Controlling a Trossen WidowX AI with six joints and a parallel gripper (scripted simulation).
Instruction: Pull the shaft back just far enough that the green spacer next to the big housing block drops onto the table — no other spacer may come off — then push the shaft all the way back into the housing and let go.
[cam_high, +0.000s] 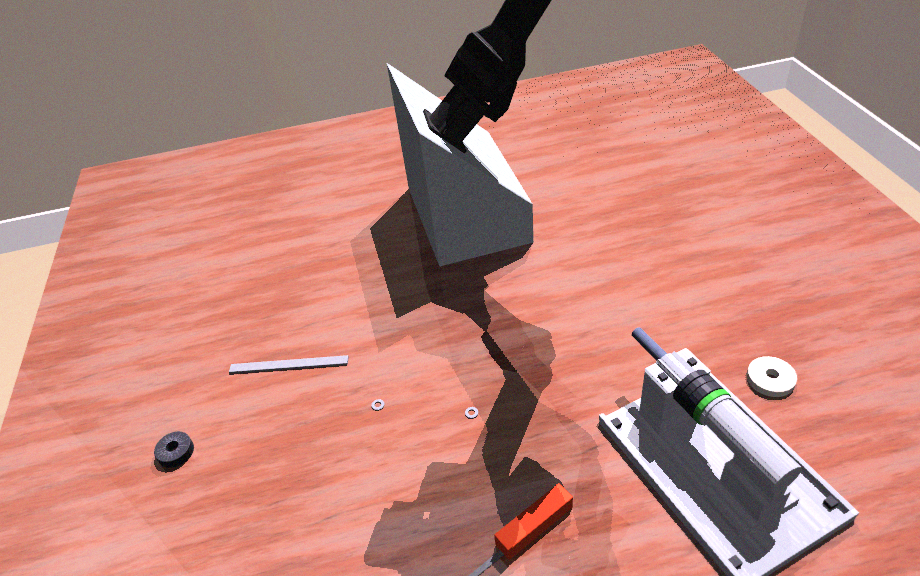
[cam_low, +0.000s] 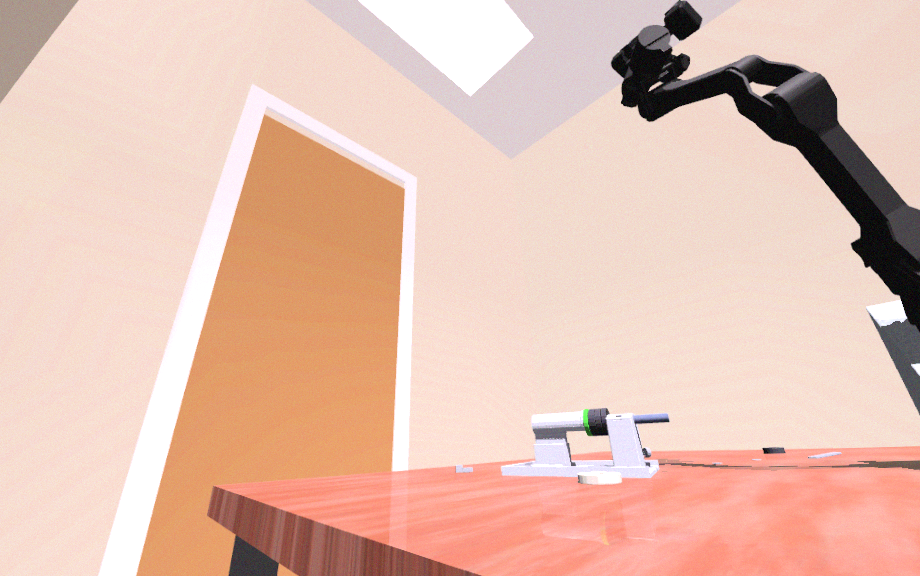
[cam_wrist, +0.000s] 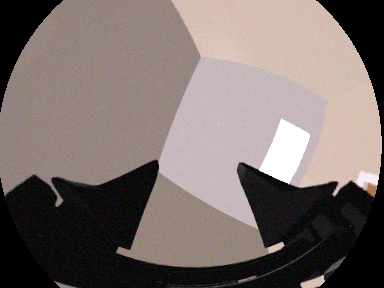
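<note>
Right now the dark shaft is 270 mm ahead of my gripper tip, 40 mm to the left of it and 820 mm below it. Also, from my gripper tip: green spacer (320 mm ahead, 50 mm to the left, 820 mm below); then black spacer (310 mm ahead, 50 mm to the left, 820 mm below); then grey strip (60 mm ahead, 410 mm to the right, 900 mm below).
</note>
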